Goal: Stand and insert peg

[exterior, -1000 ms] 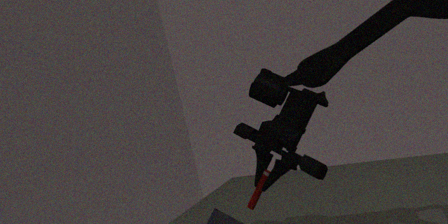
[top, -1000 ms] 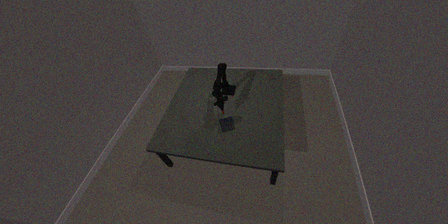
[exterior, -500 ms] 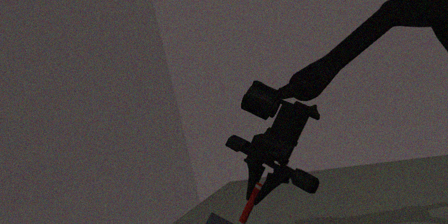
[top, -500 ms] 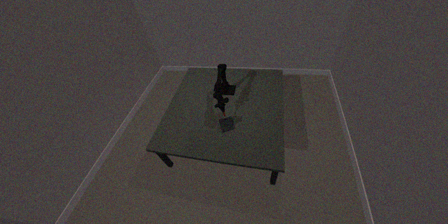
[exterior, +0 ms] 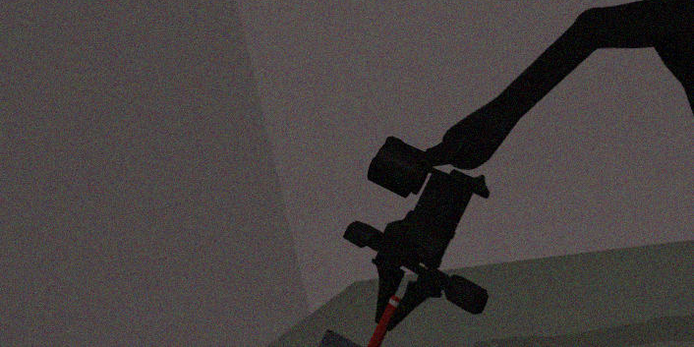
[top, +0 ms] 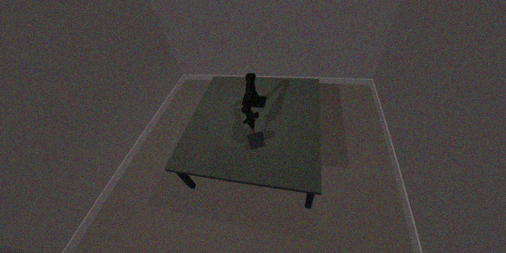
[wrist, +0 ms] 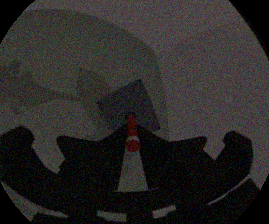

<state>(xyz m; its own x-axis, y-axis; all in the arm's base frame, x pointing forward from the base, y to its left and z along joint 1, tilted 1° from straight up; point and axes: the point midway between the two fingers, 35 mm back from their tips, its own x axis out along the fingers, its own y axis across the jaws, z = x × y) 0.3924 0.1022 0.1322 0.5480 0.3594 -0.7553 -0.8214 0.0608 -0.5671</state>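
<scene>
Right now the sloped panel is 4 cm ahead of my gripper tip, 3 cm to the left of it and 6 cm below it. Also, from my gripper tip: peg 1 cm behind, 1 cm to the right, 1 cm above.
</scene>
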